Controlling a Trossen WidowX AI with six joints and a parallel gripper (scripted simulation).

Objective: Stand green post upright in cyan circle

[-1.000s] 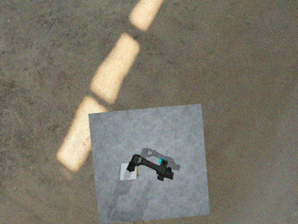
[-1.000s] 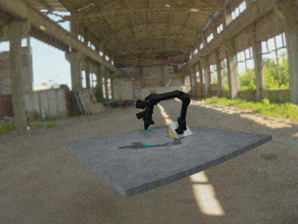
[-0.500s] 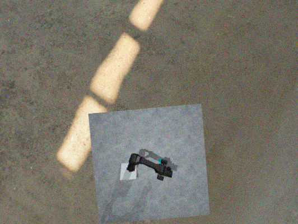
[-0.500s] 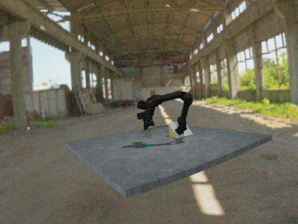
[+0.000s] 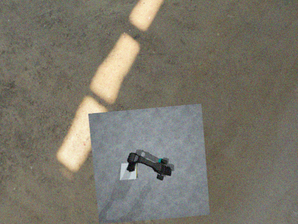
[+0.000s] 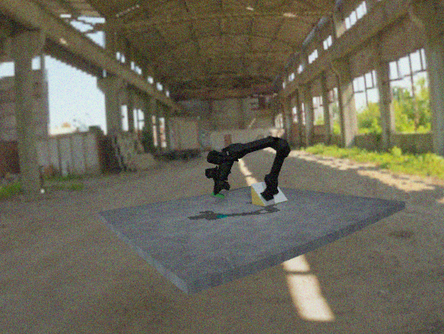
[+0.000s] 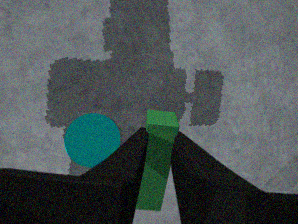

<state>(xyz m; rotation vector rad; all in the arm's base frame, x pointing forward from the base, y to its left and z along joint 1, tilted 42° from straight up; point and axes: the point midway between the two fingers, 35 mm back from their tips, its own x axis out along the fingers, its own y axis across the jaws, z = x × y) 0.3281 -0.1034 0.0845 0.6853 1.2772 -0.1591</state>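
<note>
Now: the cyan circle 1 cm behind my gripper tip, 4 cm to the left of it and 12 cm below it. Also, from my gripper tip: green post (2 cm behind, 1 cm to the left, 1 cm below).
</note>
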